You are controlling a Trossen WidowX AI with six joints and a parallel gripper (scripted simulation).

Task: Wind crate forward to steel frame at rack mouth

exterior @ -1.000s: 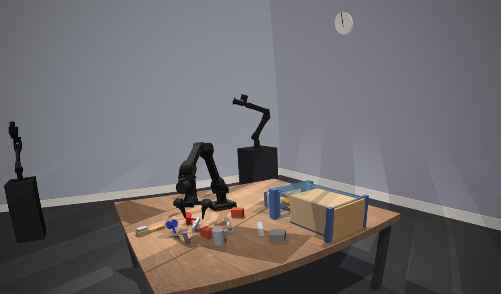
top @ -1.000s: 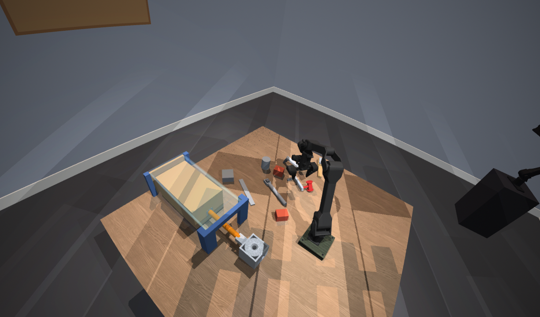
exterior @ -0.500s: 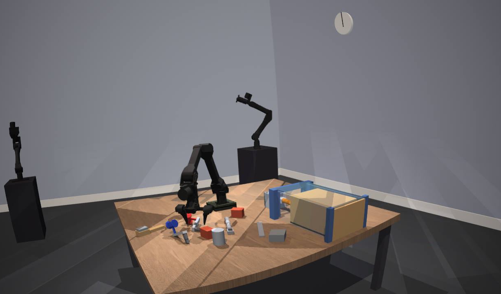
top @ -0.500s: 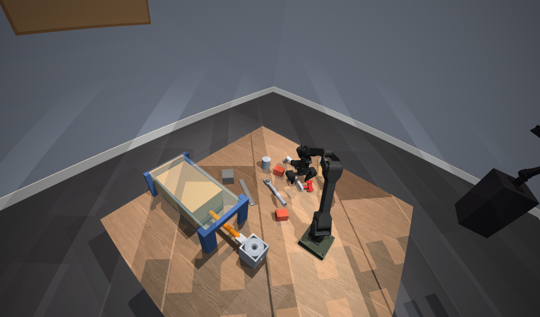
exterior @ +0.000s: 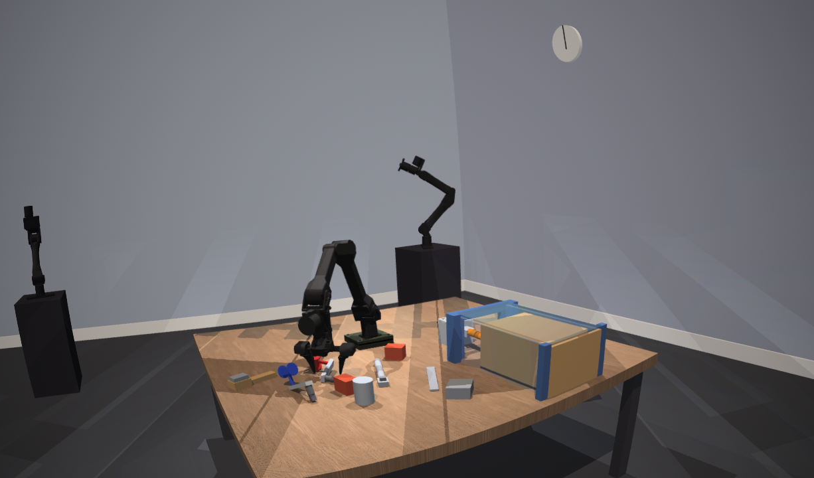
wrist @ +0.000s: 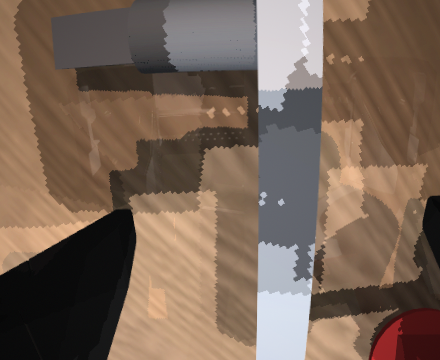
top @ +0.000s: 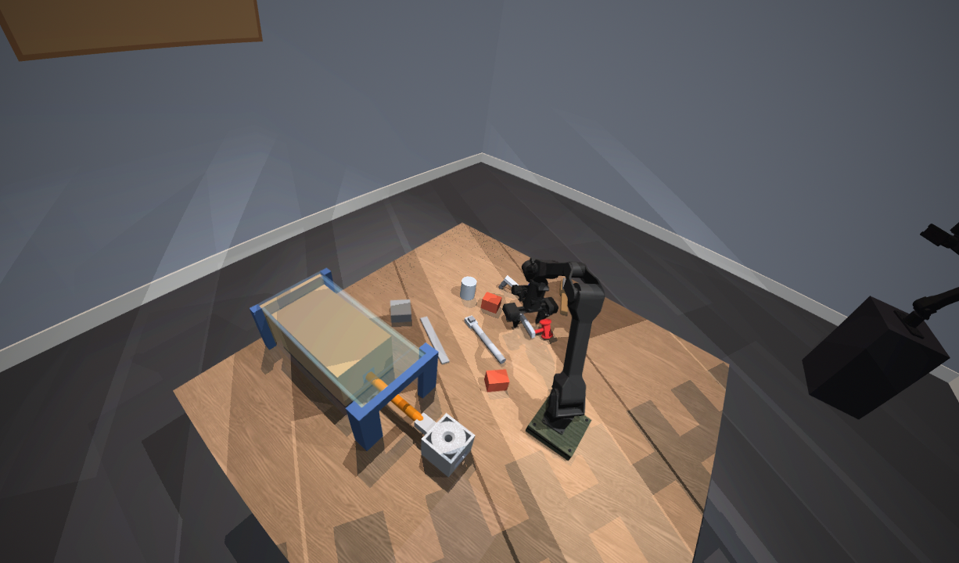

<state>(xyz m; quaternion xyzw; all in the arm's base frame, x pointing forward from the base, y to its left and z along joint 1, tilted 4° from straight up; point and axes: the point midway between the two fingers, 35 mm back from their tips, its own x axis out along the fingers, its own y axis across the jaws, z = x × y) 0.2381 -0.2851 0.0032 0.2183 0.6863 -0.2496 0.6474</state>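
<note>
Now: gripper tip 2 cm past the winch handle and 1 cm below it. The rest, counted from my gripper tip: blue knob (14 cm to the right, 5 cm ahead, 4 cm above); red knob (6 cm behind, 2 cm above); wooden-handled tool (25 cm to the right, 5 cm behind, 1 cm above).
</note>
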